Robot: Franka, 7 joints.
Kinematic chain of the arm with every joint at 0, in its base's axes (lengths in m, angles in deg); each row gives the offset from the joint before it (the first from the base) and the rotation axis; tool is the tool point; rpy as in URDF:
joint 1: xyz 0 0 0.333 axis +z
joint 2: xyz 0 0 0 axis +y
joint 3: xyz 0 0 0.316 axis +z
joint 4: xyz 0.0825 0 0 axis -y
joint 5: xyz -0.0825 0 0.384 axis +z
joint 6: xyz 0 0 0 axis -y
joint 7: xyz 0.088 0 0 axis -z
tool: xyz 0 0 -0.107 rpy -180 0 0
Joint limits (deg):
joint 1: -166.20..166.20
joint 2: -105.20..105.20
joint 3: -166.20..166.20
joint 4: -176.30..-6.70
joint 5: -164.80..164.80
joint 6: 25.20..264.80
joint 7: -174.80..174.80
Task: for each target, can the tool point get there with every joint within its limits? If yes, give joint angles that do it. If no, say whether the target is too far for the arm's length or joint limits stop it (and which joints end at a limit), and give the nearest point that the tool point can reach.
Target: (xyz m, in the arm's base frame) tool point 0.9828 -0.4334 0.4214
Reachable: no: too far | nearest point 0.7823 -0.3450 0.4034 | short by 0.220 m
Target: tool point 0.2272 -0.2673 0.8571
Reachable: yes | joints -21.90 -37.46 -9.85 -116.77 -135.14 99.53 57.14
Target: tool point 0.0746 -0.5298 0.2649
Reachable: yes | joints 48.13 -22.43 -130.72 -122.67 6.97 120.79 18.87
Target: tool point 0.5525 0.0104 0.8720
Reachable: yes | joints -88.00 2.51 94.83 -70.90 -51.36 123.42 25.51
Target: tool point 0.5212 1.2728 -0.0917
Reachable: no: too far | nearest point 0.3106 0.7586 0.0799 | short by 0.582 m
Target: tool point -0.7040 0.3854 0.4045
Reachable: yes | joints 8.14 -85.99 93.49 -58.25 -79.26 116.44 8.02
